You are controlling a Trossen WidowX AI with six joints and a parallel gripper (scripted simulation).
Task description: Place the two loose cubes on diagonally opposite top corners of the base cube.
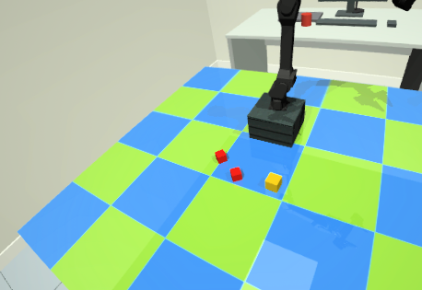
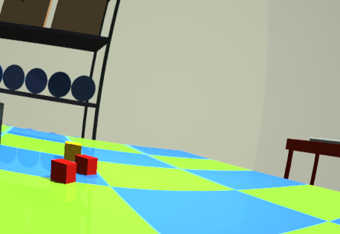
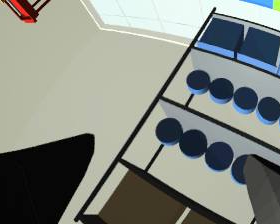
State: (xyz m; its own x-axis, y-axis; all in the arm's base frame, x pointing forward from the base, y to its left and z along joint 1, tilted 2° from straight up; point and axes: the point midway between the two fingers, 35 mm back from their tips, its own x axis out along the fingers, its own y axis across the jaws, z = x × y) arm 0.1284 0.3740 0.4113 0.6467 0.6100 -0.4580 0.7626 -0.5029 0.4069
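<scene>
My gripper tip is 14 cm short of the yellow base cube, 38 cm to the left of it and 47 cm above it.
</scene>
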